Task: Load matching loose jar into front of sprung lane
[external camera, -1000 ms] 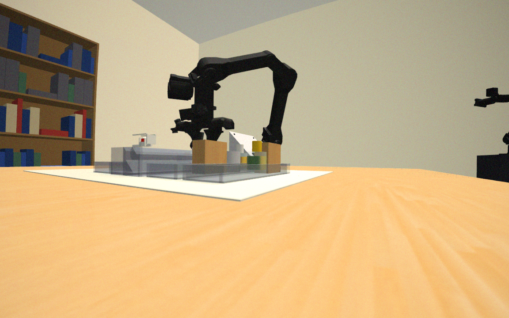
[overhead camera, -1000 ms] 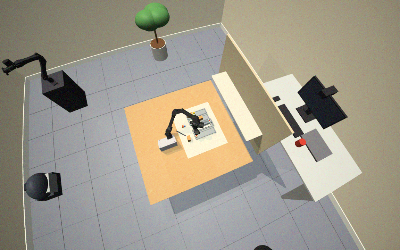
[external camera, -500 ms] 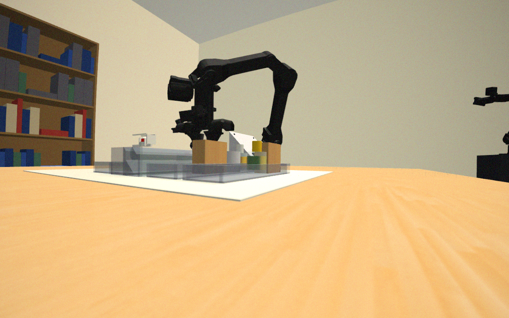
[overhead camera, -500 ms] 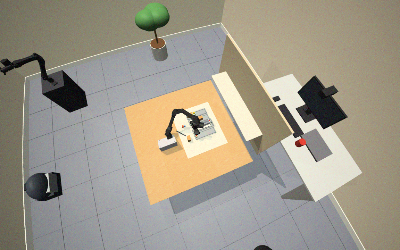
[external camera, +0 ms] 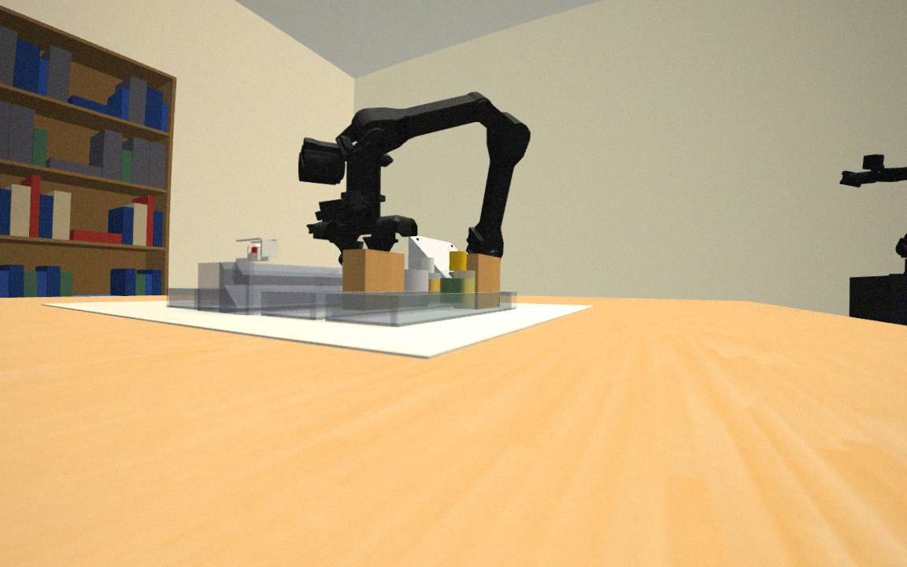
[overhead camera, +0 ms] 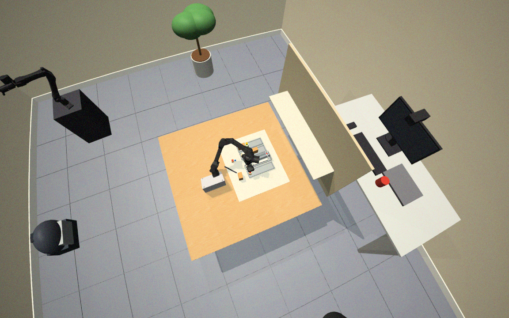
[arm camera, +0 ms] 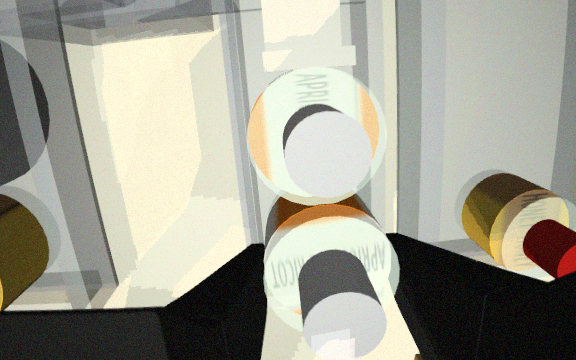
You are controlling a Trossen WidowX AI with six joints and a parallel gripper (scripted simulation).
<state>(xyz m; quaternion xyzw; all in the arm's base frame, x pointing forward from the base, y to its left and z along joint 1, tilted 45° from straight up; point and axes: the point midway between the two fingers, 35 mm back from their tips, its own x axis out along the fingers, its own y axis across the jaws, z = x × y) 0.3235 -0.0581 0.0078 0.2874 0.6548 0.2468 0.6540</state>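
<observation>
Now: the grey lane rack 14 cm ahead of my gripper tip, 2 cm to the left of it and 2 cm below it.
</observation>
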